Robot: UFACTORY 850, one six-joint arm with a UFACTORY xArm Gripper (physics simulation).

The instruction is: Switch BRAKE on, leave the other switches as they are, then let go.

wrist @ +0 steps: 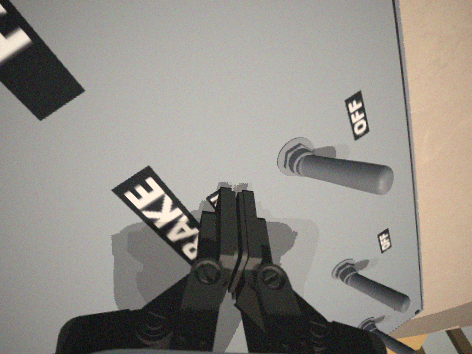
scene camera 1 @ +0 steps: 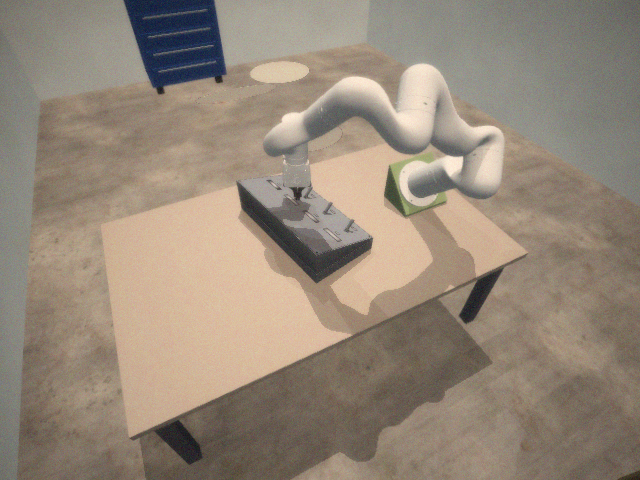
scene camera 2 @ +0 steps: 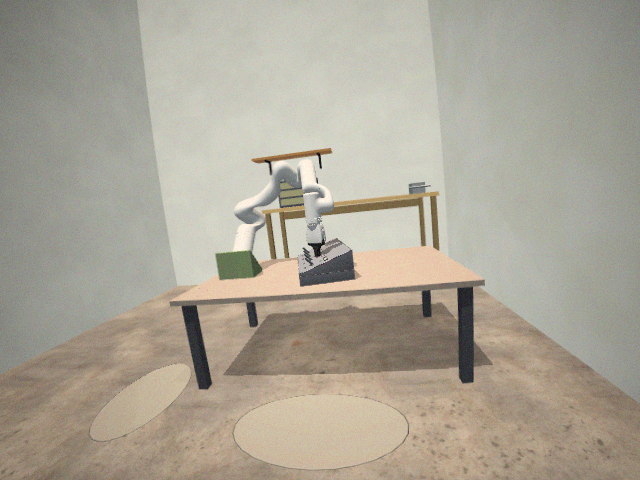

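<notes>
The grey sloped switch panel [scene camera 1: 255,190] [scene camera 2: 330,274] [wrist: 200,100] stands on the table. The BRAKE label [wrist: 155,210] is partly covered by the gripper in the wrist view. An ON label [wrist: 214,199] beside it is mostly hidden behind a fingertip. The BRAKE lever [scene camera 1: 308,192] [wrist: 345,173] leans toward its OFF label [wrist: 357,115]. My gripper [scene camera 1: 297,198] [scene camera 2: 317,254] [wrist: 230,208] is shut and empty, low over the panel on the ON side of that lever. In the wrist view a gap shows between fingertips and lever.
Two more levers, one [scene camera 1: 328,208] [wrist: 377,290] and another [scene camera 1: 350,225] [wrist: 395,342], lean toward their OFF side. The FAN lever does not show. The green wedge base [scene camera 1: 395,192] [scene camera 2: 235,266] stands on the table [scene camera 1: 206,310] [scene camera 2: 403,268]. A blue cabinet [scene camera 1: 180,41] stands behind.
</notes>
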